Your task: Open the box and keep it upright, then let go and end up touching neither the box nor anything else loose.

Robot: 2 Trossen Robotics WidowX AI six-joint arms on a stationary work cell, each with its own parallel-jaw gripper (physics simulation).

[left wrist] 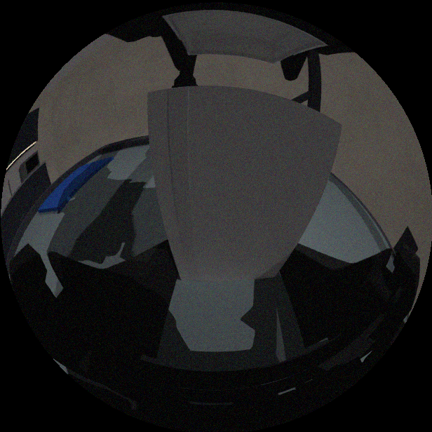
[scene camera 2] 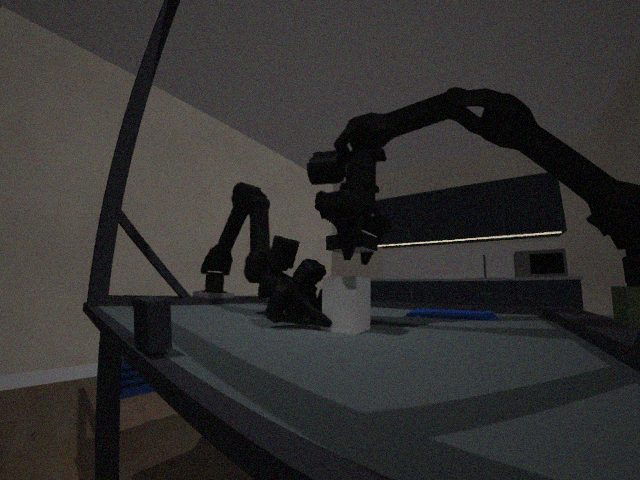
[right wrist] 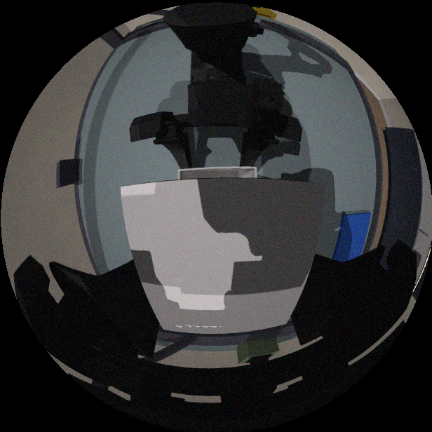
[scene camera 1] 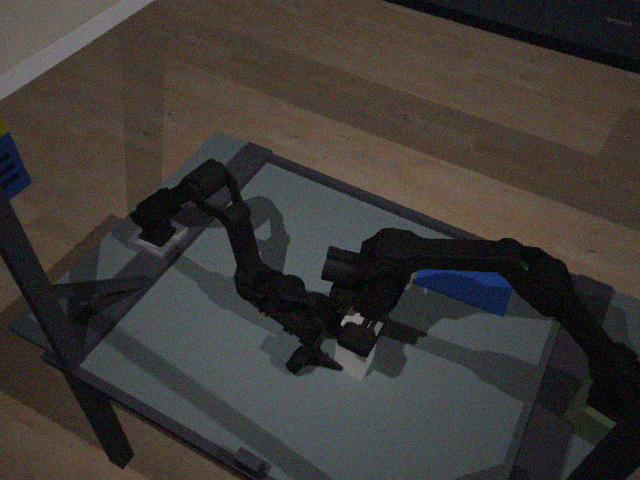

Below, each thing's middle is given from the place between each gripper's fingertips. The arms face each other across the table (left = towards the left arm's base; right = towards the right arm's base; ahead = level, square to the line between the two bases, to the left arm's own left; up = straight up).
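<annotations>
My left hand, relative to the flat blue panel [scene camera 1: 489, 291]: 10 mm above it, 160 mm to the left of it and 330 mm short of it.
The panel, counted from my right hand: 120 mm below it, 130 mm to the right of it and 330 mm ahead of it.
</annotations>
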